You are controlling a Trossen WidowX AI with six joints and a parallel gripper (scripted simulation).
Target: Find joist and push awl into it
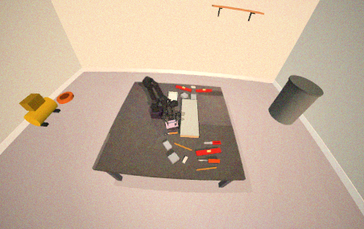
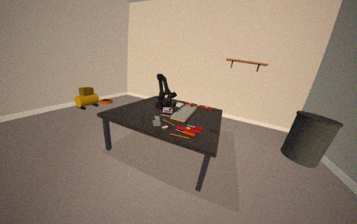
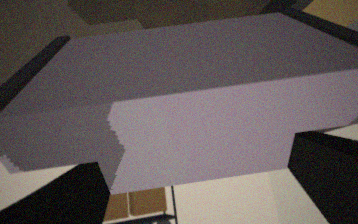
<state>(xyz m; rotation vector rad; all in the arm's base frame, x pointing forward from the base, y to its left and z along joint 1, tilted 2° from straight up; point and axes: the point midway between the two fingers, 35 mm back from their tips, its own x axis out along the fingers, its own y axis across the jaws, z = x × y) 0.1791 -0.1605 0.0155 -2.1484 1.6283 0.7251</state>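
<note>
Now: gripper tip 10 mm short of the stud finder, 10 mm to the right of it and 10 mm above it. Round my gripper tip: white tray: 500 mm to the left, 60 mm below; then awl: 20 mm behind, 60 mm to the right, 70 mm below.
</note>
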